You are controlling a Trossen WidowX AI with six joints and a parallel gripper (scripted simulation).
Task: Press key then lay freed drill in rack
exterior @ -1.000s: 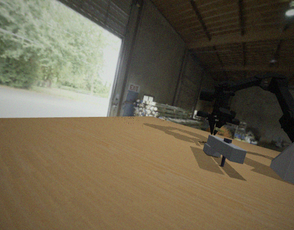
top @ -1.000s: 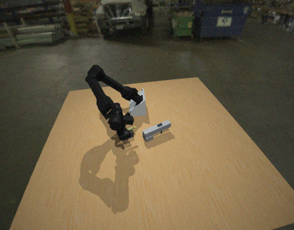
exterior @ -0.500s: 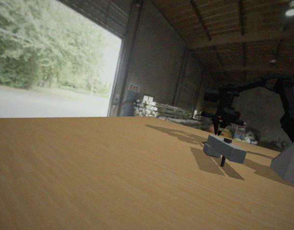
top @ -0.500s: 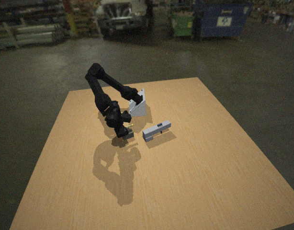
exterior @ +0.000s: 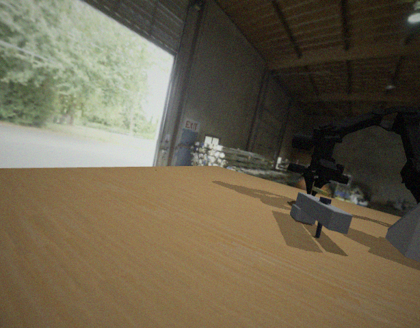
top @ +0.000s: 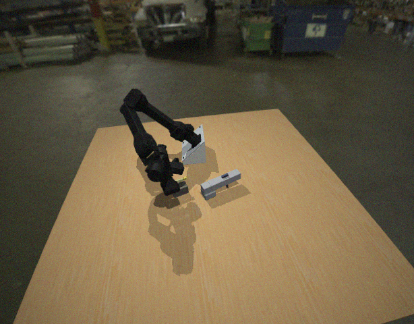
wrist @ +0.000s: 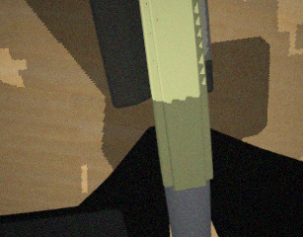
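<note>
My gripper tip is 10 mm past the drill, 40 mm to the right of it and 30 mm below it. Round my gripper tip: grey block 10 mm behind, 230 mm to the left, 10 mm above; then dark blue key 20 mm behind, 250 mm to the left, 10 mm above; then dark grey rack 20 mm behind, 50 mm to the left, 20 mm below.
</note>
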